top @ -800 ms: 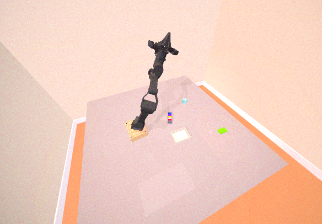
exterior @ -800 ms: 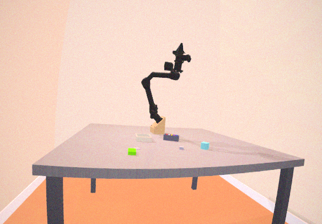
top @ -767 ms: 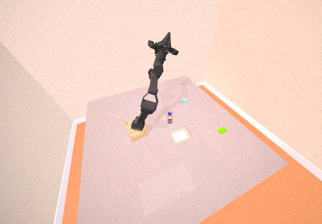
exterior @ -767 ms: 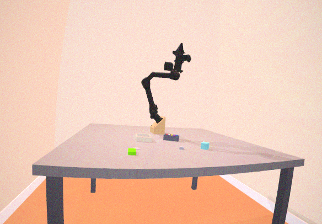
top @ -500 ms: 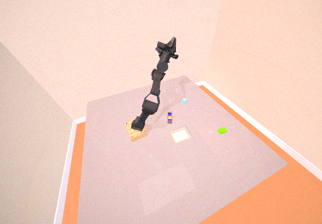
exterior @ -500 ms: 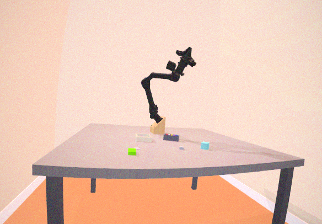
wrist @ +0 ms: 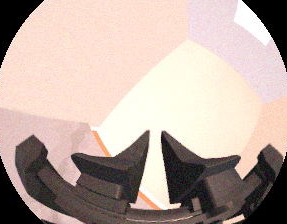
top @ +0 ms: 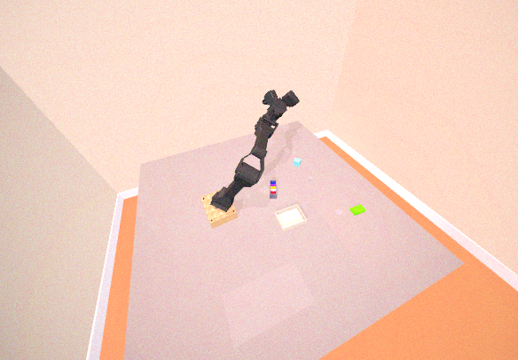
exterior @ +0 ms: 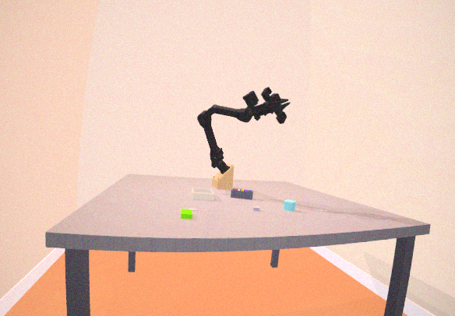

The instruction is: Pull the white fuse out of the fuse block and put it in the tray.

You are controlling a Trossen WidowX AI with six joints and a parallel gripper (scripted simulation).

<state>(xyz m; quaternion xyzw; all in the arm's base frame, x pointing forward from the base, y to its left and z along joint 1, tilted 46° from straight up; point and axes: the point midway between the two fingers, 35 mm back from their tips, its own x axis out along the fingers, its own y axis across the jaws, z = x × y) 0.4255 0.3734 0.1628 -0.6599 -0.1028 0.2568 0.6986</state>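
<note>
The white fuse is 460 mm below my gripper tip, 180 mm behind it and 160 mm to the right of it. The rest, counted from my gripper tip: cyan cube (460 mm below, 80 mm ahead); green block (470 mm below, 450 mm to the right, 170 mm ahead); cream tray (480 mm below, 340 mm to the right, 170 mm behind).
</note>
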